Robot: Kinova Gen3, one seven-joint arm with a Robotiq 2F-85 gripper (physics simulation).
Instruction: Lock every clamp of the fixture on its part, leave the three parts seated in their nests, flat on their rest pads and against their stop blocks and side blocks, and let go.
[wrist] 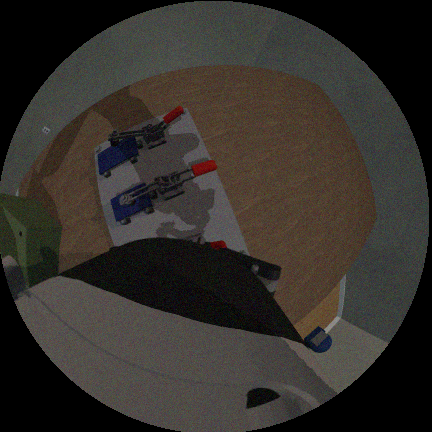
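Places are measured from the arm's base along level axes (x ahead, y left, z up), in centimetres.
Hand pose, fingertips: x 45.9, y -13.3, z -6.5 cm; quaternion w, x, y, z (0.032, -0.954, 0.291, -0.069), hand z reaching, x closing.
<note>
Each offset is from my fingertips to the centre of the thing. "*": to the spot under its first point. Level surfaces: height alone.
In the wrist view a grey fixture plate {* dx +5.9, dy -2.0, dz -6.6 cm} (231, 231) lies on a wooden table {dz -8.1 cm} (306, 181). The far clamp {* dx +0.8, dy +20.3, dz -3.1 cm} (149, 132) has a red handle {* dx +5.5, dy +19.8, dz -0.6 cm} (173, 114), and its arm reaches over a blue part {dx -7.0, dy +21.8, dz -5.5 cm} (118, 155). The middle clamp {dx +0.0, dy +9.9, dz -3.5 cm} (169, 185) has a red handle {dx +5.7, dy +9.3, dz -2.5 cm} (203, 167), and its arm lies over a second blue part {dx -7.2, dy +10.7, dz -5.0 cm} (130, 205). Of the near clamp only a red handle tip {* dx +2.0, dy -0.8, dz +1.6 cm} (217, 244) shows; the rest of it and its part are hidden behind my black gripper body. My gripper (268, 273) is shut and empty, just beside the plate's near end.
A green blocky object (24, 233) stands at the left edge of the table. A small blue and grey item (318, 339) sits by the table's near right corner. My pale arm housing (141, 342) fills the bottom of the view.
</note>
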